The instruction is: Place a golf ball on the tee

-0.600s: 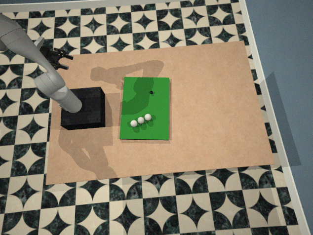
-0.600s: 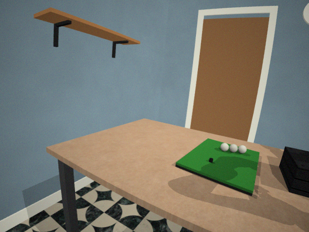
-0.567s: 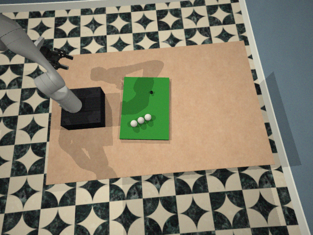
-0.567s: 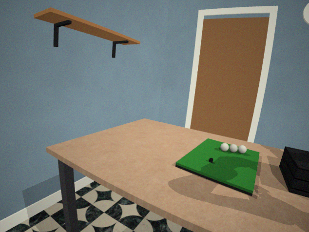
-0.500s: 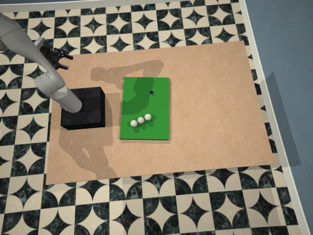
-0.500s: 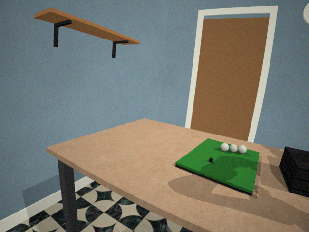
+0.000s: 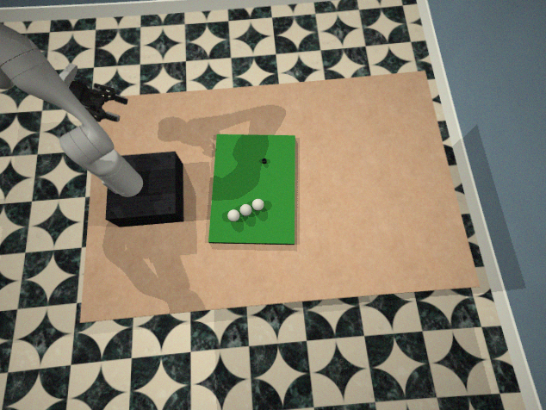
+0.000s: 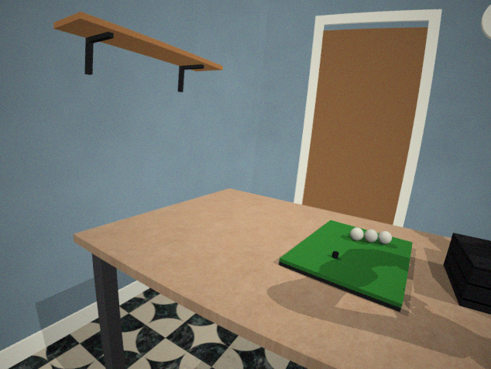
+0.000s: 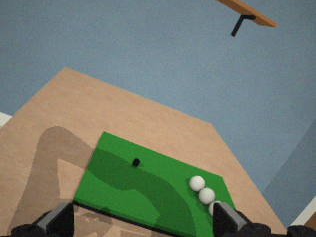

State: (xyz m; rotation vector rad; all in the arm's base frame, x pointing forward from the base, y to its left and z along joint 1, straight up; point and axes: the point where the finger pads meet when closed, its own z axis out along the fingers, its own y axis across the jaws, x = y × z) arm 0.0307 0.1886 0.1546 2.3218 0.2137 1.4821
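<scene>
My hand is 35 cm short of the white golf ball, 29 cm to the left of it and 22 cm above it.
</scene>
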